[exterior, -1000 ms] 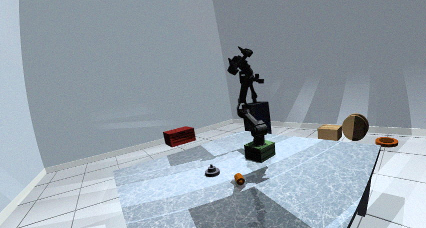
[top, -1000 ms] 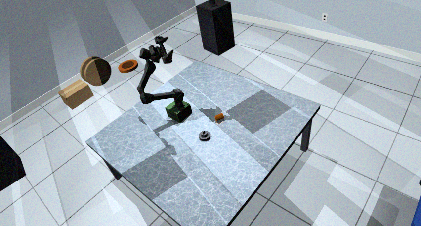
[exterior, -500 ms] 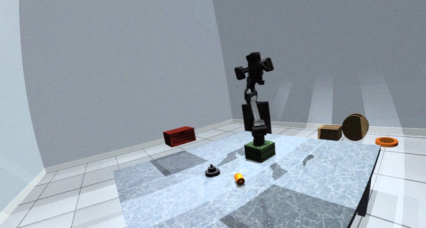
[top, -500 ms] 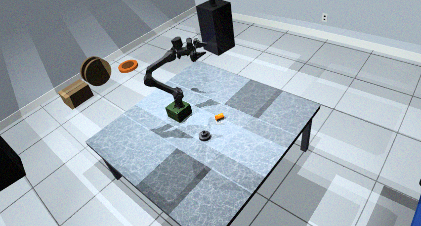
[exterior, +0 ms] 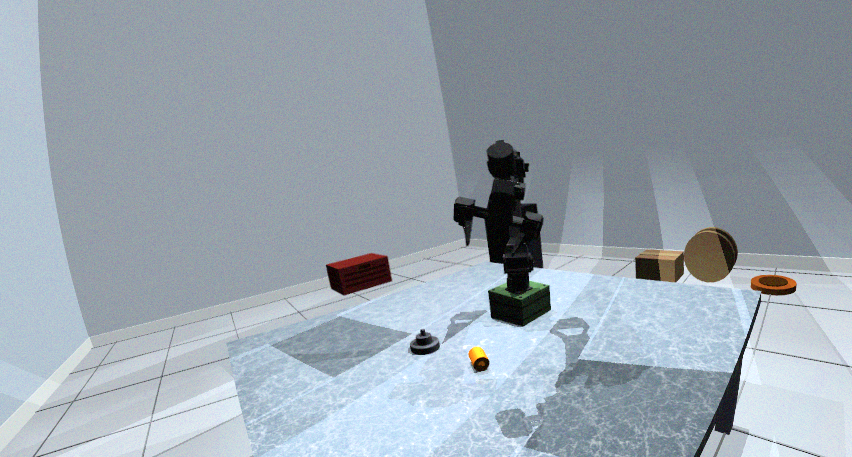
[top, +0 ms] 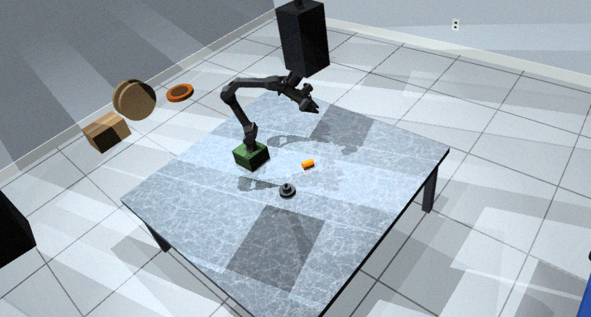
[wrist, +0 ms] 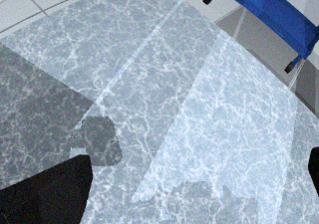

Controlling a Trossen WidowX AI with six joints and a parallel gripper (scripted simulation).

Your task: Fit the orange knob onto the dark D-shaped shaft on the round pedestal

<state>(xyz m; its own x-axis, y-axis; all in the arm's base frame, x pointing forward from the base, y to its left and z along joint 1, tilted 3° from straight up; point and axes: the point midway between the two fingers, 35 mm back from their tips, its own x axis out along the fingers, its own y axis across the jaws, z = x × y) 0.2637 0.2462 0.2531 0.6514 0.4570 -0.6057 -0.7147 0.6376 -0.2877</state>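
My gripper tip is 10 mm past the orange knob, 110 mm to the left of it and 290 mm above it. The rest, counted from my gripper tip: round dark pedestal (40 mm ahead, 310 mm to the right, 280 mm below).
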